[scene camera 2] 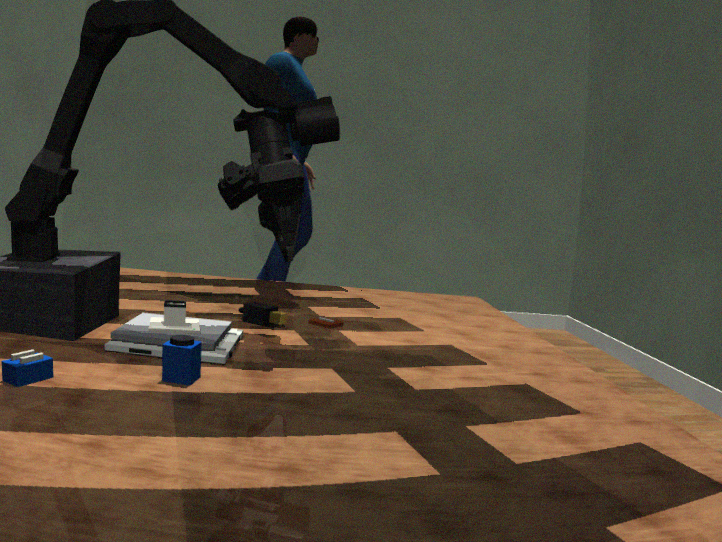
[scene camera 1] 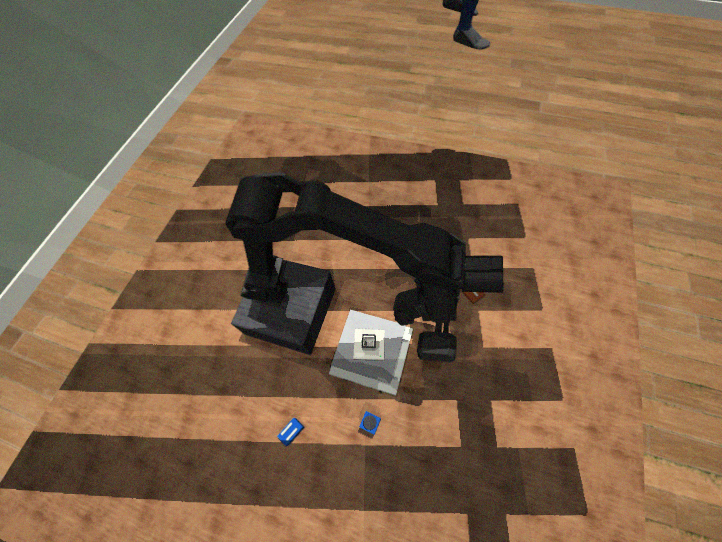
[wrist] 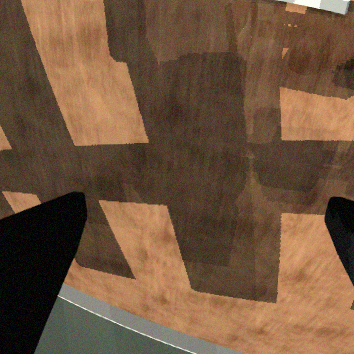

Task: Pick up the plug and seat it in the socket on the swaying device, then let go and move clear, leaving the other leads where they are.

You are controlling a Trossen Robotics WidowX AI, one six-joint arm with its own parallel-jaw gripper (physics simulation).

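The plug (scene camera 2: 257, 313), a black body with a yellow end, lies on the table behind the device in scene camera 2; it does not show in scene camera 1, where the arm covers that area. The socket (scene camera 1: 368, 341) (scene camera 2: 174, 315), a pale upright square holder with a dark opening, stands on the grey and white device (scene camera 1: 394, 350) (scene camera 2: 215, 336). My gripper (scene camera 2: 288, 256) (wrist: 209, 207) is open and empty, pointing down, well above the table. In the wrist view a white edge of the device (wrist: 332, 4) shows at the top right.
A blue connector with two white strips (scene camera 1: 290, 431) (scene camera 2: 26, 368) and a blue block with a dark round top (scene camera 1: 369, 422) (scene camera 2: 181, 361) lie in front of the device. A red-orange piece (scene camera 1: 474, 295) (scene camera 2: 326, 321) lies beyond the plug. A person (scene camera 1: 470, 36) (scene camera 2: 294, 81) stands behind the table.
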